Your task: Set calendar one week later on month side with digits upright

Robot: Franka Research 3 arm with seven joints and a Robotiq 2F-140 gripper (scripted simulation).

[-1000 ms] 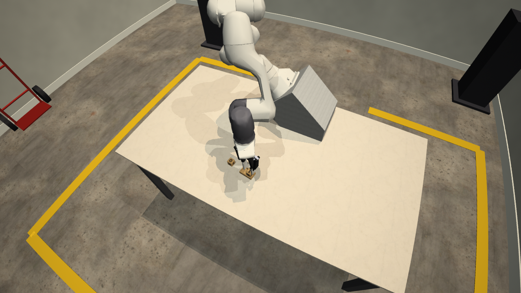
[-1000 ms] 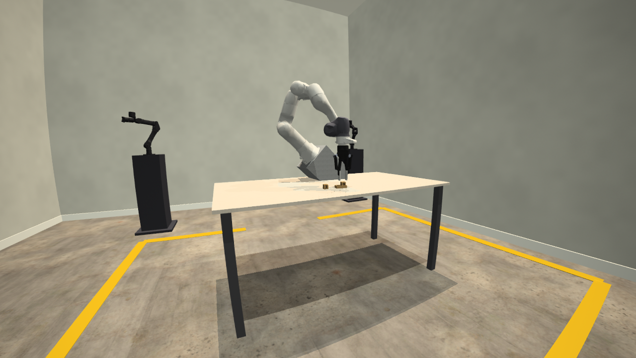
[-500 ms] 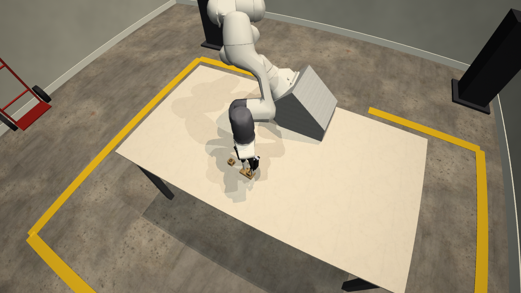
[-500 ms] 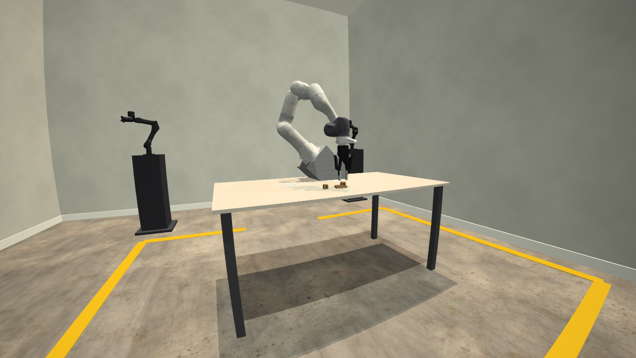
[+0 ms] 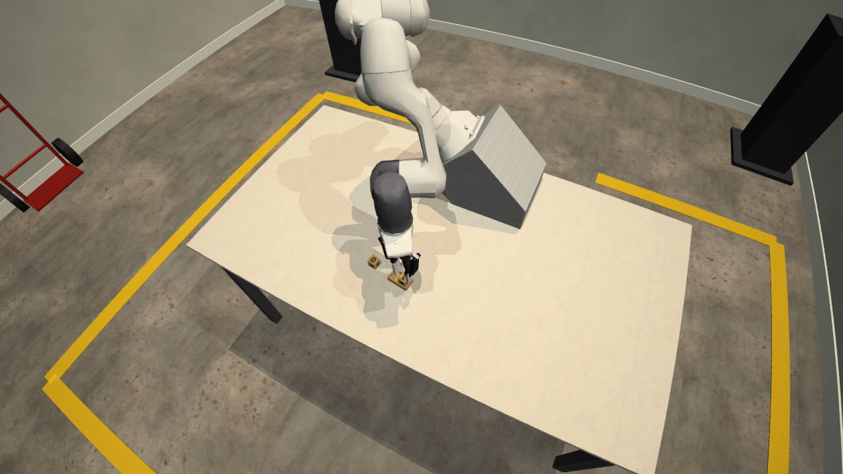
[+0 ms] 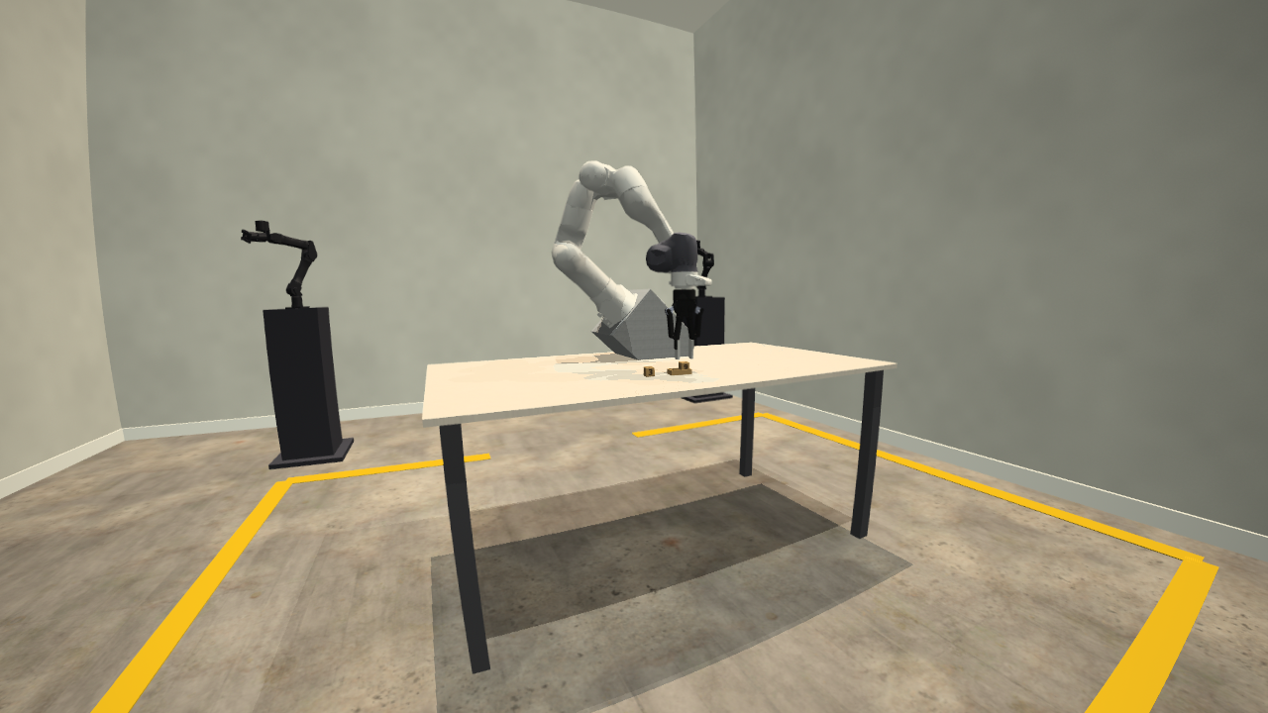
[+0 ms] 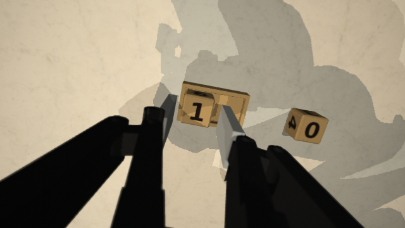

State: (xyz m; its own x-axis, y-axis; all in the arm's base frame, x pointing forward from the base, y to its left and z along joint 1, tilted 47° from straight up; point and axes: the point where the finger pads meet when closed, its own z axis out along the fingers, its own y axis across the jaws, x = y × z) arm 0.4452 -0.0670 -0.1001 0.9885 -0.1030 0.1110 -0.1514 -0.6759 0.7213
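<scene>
Now: the wooden tray 20 mm to the right of my hand and 70 mm below it. From my hand the other things lie so: wooden digit cube (20 mm behind, 120 mm to the right, 70 mm below).
</scene>
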